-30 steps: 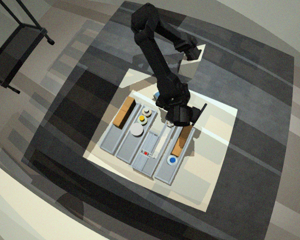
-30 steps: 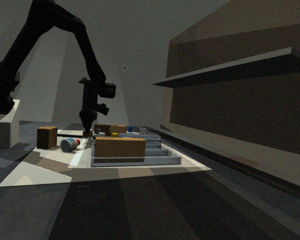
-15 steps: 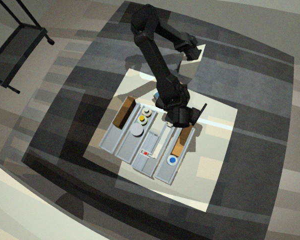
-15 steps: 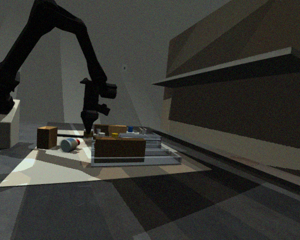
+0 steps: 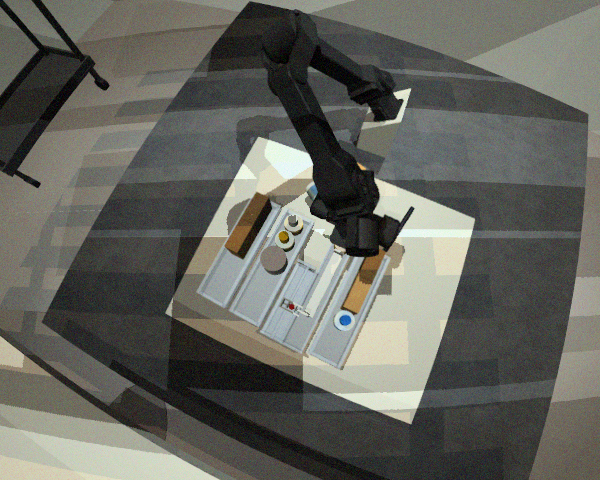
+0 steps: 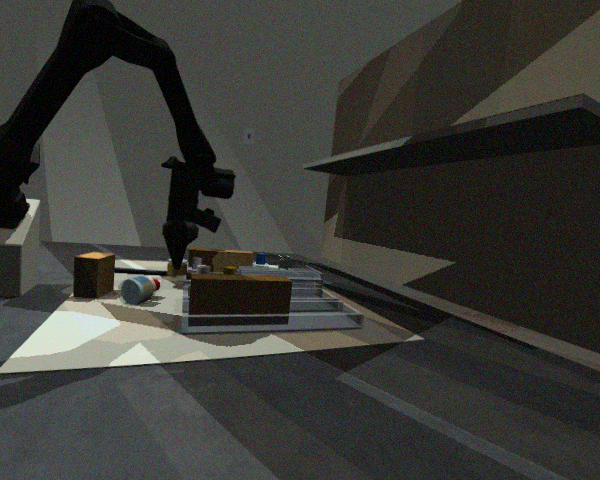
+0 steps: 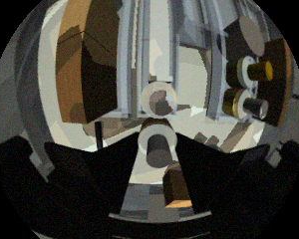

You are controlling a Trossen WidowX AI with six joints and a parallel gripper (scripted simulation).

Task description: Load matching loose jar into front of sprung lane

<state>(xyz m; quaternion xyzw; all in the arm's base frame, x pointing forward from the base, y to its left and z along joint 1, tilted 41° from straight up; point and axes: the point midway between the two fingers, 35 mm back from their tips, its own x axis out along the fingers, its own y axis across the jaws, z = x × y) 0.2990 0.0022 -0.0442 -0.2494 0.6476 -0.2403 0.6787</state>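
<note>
Right now the black rod is 110 mm to the left of my gripper tip, 70 mm behind it and 40 mm below it. Round my gripper tip: brown box: 140 mm behind, 60 mm to the right, 10 mm below; then sprung lane: 190 mm ahead, 30 mm to the right, 20 mm below; then red mark: 220 mm ahead, 40 mm to the right, 30 mm above.
</note>
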